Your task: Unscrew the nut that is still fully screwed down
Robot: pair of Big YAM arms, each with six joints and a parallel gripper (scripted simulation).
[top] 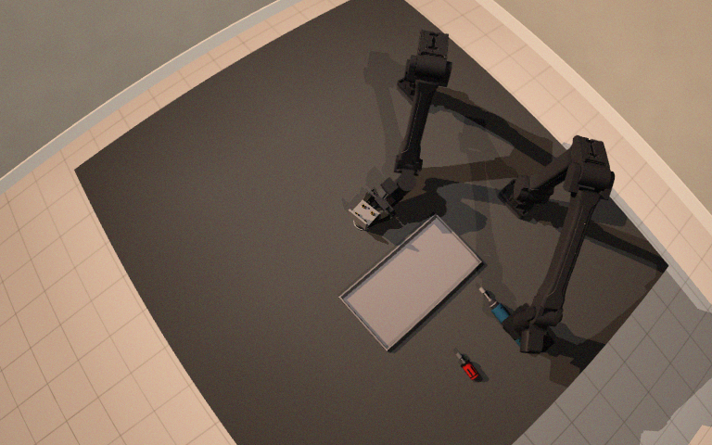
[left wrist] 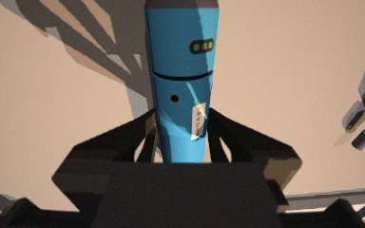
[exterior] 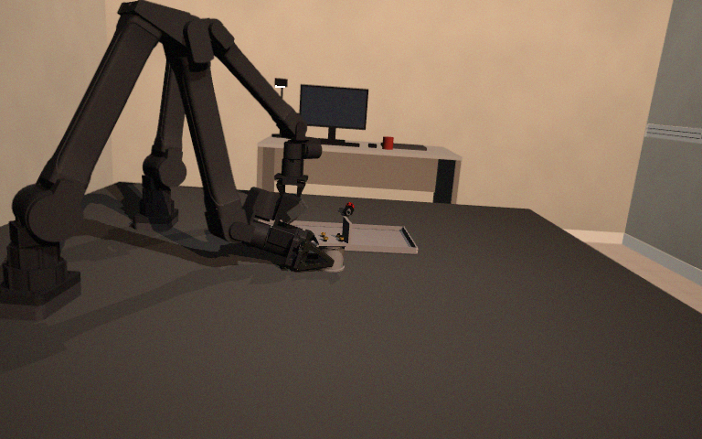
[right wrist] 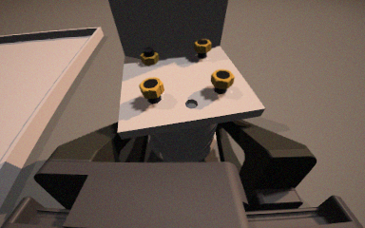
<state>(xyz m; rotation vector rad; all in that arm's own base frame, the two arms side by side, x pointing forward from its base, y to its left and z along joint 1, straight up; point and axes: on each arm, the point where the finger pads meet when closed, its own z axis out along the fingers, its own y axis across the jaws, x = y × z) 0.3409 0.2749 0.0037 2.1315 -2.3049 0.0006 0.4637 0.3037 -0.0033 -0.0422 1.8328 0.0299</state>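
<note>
Right now the joint module is 1 cm above my right hand. The rest, counted from my right hand: shallow grey tray: 25 cm to the left, 2 cm below; nut: 2 cm ahead, 2 cm to the left, 5 cm above; grey bracket: 5 cm above.
</note>
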